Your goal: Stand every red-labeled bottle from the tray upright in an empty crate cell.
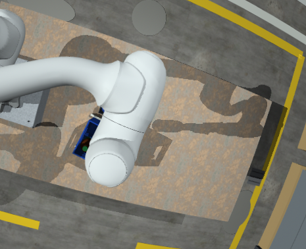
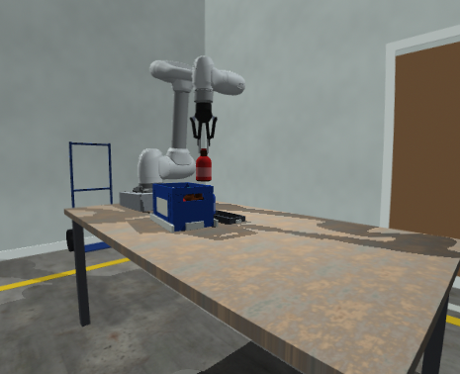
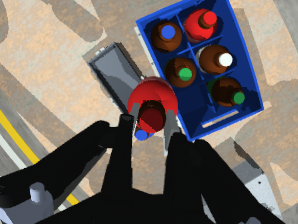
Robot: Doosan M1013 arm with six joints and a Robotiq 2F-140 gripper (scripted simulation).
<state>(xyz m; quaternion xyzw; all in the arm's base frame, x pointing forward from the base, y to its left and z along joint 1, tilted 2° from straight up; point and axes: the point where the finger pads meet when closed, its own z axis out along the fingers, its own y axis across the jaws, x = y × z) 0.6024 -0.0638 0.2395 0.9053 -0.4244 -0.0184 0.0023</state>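
The red-labeled bottle lies 9 cm below my hand. Round my hand: red bottle 26 cm below, 19 cm to the right, 5 cm ahead; blue-capped bottle 27 cm below, 8 cm to the left, 6 cm behind; blue crate 27 cm below, 12 cm to the right, 2 cm behind.
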